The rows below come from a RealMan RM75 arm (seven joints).
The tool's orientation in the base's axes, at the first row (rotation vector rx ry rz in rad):
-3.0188 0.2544 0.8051
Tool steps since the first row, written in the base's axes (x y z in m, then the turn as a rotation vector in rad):
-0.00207 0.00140 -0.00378 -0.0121 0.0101 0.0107
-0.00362 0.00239 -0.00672 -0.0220 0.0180 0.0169
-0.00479 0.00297 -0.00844 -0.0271 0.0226 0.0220
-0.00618 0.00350 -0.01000 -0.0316 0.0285 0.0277
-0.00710 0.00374 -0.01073 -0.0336 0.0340 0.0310
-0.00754 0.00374 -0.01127 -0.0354 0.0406 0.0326
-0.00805 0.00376 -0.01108 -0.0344 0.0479 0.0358
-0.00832 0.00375 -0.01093 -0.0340 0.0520 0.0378
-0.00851 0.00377 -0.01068 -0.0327 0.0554 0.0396
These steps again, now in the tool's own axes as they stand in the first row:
-0.00011 -0.00119 0.00437 -0.0172 -0.0077 -0.0028
-0.00014 -0.00202 0.00774 -0.0300 -0.0137 -0.0029
-0.00037 -0.00247 0.00984 -0.0376 -0.0172 -0.0046
-0.00087 -0.00283 0.01190 -0.0451 -0.0222 -0.0071
-0.00133 -0.00294 0.01300 -0.0493 -0.0272 -0.0087
-0.00144 -0.00289 0.01369 -0.0527 -0.0333 -0.0088
-0.00198 -0.00283 0.01378 -0.0545 -0.0406 -0.0118
-0.00228 -0.00277 0.01378 -0.0558 -0.0446 -0.0135
-0.00257 -0.00275 0.01366 -0.0561 -0.0481 -0.0155

